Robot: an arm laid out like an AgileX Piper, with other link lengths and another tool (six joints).
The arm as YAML. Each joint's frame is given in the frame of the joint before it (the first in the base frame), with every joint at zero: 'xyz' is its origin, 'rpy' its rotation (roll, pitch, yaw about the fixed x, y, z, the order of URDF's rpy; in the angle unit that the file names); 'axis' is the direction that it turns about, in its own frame. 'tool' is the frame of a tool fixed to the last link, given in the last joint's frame.
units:
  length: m
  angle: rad
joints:
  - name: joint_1
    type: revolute
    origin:
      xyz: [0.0, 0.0, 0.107]
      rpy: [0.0, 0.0, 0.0]
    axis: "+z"
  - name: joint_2
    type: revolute
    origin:
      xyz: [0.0, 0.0, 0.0]
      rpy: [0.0, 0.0, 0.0]
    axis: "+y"
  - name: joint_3
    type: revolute
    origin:
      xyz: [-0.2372, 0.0, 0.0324]
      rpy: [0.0, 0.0, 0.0]
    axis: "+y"
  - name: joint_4
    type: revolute
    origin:
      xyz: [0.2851, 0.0, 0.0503]
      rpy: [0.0, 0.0, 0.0]
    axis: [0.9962, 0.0, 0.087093]
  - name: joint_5
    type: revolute
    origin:
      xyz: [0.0, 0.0, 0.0]
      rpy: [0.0, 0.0, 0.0]
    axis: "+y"
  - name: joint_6
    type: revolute
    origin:
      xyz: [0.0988, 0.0, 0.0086]
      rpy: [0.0, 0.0, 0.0]
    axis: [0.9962, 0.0, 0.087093]
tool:
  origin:
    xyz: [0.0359, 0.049, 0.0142]
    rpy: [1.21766, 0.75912, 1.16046]
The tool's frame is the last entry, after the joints.
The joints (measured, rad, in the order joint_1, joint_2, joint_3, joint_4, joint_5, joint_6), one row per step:
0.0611, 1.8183, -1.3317, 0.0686, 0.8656, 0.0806
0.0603, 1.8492, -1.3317, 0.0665, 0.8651, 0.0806
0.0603, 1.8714, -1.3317, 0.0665, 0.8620, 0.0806
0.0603, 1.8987, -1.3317, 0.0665, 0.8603, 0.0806
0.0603, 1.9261, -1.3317, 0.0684, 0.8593, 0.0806
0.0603, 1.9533, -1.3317, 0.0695, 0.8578, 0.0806
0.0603, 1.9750, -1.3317, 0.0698, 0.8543, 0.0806
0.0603, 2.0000, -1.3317, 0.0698, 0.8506, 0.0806
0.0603, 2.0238, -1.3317, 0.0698, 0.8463, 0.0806
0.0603, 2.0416, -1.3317, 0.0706, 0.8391, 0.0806
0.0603, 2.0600, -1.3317, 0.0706, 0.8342, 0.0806
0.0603, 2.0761, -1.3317, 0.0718, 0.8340, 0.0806
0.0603, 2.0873, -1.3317, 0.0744, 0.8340, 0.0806
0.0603, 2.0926, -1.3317, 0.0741, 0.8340, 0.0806
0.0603, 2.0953, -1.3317, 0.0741, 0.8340, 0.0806
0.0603, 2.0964, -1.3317, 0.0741, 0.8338, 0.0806
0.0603, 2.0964, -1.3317, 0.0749, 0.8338, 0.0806
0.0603, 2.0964, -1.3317, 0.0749, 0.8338, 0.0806
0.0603, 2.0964, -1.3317, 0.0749, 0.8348, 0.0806
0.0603, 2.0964, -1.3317, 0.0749, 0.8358, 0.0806
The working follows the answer.
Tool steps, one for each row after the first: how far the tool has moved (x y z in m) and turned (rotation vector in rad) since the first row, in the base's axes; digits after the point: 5 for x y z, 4 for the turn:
0.00023, -0.00052, -0.01311, -0.0038, 0.0302, 0.0000
0.00048, -0.00052, -0.02232, -0.0050, 0.0493, -0.0002
0.00023, -0.00055, -0.03376, -0.0066, 0.0748, -0.0002
-0.00038, -0.00042, -0.04517, -0.0065, 0.1013, -0.0011
-0.00124, -0.00039, -0.05651, -0.0072, 0.1270, -0.0017
-0.00185, -0.00042, -0.06548, -0.0081, 0.1452, -0.0020
-0.00285, -0.00051, -0.07583, -0.0095, 0.1665, -0.0023
-0.00393, -0.00060, -0.08564, -0.0109, 0.1859, -0.0025
-0.00434, -0.00061, -0.09282, -0.0111, 0.1966, -0.0034
-0.00525, -0.00070, -0.10035, -0.0121, 0.2100, -0.0037
-0.00668, -0.00068, -0.10698, -0.0121, 0.2260, -0.0043
-0.00771, -0.00052, -0.11151, -0.0106, 0.2373, -0.0057
-0.00825, -0.00057, -0.11372, -0.0112, 0.2425, -0.0056
-0.00853, -0.00059, -0.11483, -0.0113, 0.2452, -0.0056
-0.00862, -0.00060, -0.11528, -0.0114, 0.2461, -0.0056
-0.00859, -0.00053, -0.11525, -0.0107, 0.2462, -0.0060
-0.00859, -0.00053, -0.11525, -0.0107, 0.2462, -0.0060
-0.00873, -0.00053, -0.11527, -0.0107, 0.2472, -0.0059
-0.00886, -0.00053, -0.11529, -0.0108, 0.2482, -0.0059

Tool pose at each row, in the base's axes (x y z in m, rotation vector in rad; rounded; the steps above come from the unrounded poses):
0.41751, 0.07993, 0.11804, 1.0917, 2.4454, 0.1291
0.41774, 0.07941, 0.10493, 1.0997, 2.4714, 0.1087
0.41799, 0.07941, 0.09571, 1.1054, 2.4878, 0.0970
0.41774, 0.07938, 0.08428, 1.1128, 2.5099, 0.0813
0.41714, 0.07951, 0.07286, 1.1222, 2.5326, 0.0668
0.41627, 0.07955, 0.06153, 1.1306, 2.5547, 0.0517
0.41566, 0.07951, 0.05256, 1.1362, 2.5701, 0.0403
0.41466, 0.07942, 0.04221, 1.1424, 2.5882, 0.0265
0.41358, 0.07933, 0.03239, 1.1481, 2.6047, 0.0136
0.41317, 0.07932, 0.02522, 1.1523, 2.6133, 0.0070
0.41226, 0.07923, 0.01769, 1.1563, 2.6246, -0.0021
0.41083, 0.07925, 0.01105, 1.1620, 2.6380, -0.0116
0.40981, 0.07941, 0.00653, 1.1679, 2.6473, -0.0167
0.40926, 0.07936, 0.00432, 1.1690, 2.6518, -0.0205
0.40898, 0.07934, 0.00320, 1.1697, 2.6541, -0.0223
0.40889, 0.07933, 0.00276, 1.1700, 2.6548, -0.0229
0.40892, 0.07940, 0.00279, 1.1709, 2.6548, -0.0222
0.40892, 0.07940, 0.00279, 1.1709, 2.6548, -0.0222
0.40878, 0.07940, 0.00277, 1.1711, 2.6557, -0.0228
0.40865, 0.07940, 0.00274, 1.1713, 2.6566, -0.0234

